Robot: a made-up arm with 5 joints. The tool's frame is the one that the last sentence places.
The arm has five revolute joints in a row. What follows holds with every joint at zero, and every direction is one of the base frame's.
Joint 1 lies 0.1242 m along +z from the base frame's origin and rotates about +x.
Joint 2 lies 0.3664 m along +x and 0.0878 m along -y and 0.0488 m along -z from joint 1 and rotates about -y.
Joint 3 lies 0.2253 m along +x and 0.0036 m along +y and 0.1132 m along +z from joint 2 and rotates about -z.
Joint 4 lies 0.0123 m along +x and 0.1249 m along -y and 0.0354 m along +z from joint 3 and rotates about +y.
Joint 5 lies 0.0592 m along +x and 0.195 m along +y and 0.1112 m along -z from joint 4 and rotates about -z.
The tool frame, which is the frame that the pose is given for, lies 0.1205 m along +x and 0.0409 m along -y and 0.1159 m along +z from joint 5; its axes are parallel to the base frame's.
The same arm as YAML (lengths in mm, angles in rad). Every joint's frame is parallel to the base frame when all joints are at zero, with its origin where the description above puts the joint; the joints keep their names.
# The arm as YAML. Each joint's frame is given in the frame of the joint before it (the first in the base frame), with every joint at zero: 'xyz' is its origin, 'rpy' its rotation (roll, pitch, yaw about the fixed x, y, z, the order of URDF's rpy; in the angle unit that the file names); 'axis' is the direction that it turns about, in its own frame. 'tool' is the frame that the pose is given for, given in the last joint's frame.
units:
  length: mm
  angle: rad
joints:
  - name: joint 1
    type: revolute
    origin:
      xyz: [0.0, 0.0, 124.2]
      rpy: [0.0, 0.0, 0.0]
    axis: "+x"
  - name: joint 2
    type: revolute
    origin:
      xyz: [366.4, -87.8, -48.8]
      rpy: [0.0, 0.0, 0.0]
    axis: "-y"
  - name: joint 3
    type: revolute
    origin:
      xyz: [225.3, 3.6, 113.2]
      rpy: [0.0, 0.0, 0.0]
    axis: "-z"
  - name: joint 4
    type: revolute
    origin:
      xyz: [12.3, -124.9, 35.4]
      rpy: [0.0, 0.0, 0.0]
    axis: "+y"
  - name: joint 5
    type: revolute
    origin:
      xyz: [59.2, 195.0, -111.2]
      rpy: [0.0, 0.0, 0.0]
    axis: "-z"
tool:
  origin:
    xyz: [120.5, -40.9, 115.9]
    rpy: [0.0, 0.0, 0.0]

